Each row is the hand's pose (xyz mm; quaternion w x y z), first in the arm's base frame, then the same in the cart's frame.
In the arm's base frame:
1: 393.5 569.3 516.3 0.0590 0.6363 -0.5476 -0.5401
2: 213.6 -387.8 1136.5 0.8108 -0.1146 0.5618 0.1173
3: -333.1 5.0 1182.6 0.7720 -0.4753 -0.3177 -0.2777
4: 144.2 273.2 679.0 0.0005 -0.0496 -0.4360 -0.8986
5: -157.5 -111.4 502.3 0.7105 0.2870 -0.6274 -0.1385
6: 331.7 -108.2 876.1 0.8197 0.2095 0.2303 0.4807
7: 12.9 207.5 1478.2 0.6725 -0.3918 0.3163 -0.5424
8: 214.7 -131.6 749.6 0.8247 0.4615 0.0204 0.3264
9: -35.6 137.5 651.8 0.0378 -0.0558 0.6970 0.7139
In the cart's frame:
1: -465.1 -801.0 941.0 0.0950 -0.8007 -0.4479 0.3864
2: 660.8 -910.6 709.7 0.4862 0.0117 -0.0498 0.8723
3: 316.9 -1335.0 313.5 0.7404 0.4764 -0.4651 0.0924
4: -145.2 -883.0 681.7 0.5191 0.4509 0.2682 -0.6748
5: 66.0 -670.9 256.8 0.1278 0.9696 -0.1798 0.1055
6: 294.2 -791.1 815.8 0.0022 0.3064 -0.2000 0.9307
7: 325.6 -1539.7 767.5 0.9535 0.1040 0.0551 0.2776
8: 239.1 -721.9 666.1 0.0812 -0.5959 0.0489 -0.7974
9: -56.9 -863.3 473.6 0.2667 0.6090 0.1192 -0.7374

